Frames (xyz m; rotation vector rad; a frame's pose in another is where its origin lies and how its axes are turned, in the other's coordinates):
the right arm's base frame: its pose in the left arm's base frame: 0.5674 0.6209 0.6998 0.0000 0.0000 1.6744
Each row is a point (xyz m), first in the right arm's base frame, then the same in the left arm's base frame.
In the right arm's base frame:
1: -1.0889 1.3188 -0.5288
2: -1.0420 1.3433 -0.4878
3: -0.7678 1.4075 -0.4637
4: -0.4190 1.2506 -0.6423
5: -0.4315 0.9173 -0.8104
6: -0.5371 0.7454 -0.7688
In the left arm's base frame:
1: -0.6317 -0.5985 0.1710
2: -0.6609 -0.5544 0.2120
3: -0.7531 -0.2883 0.2361
4: -0.6332 0.0748 0.0575
5: -0.3004 0.0968 -0.1106
6: -0.1185 0.0096 -0.0690

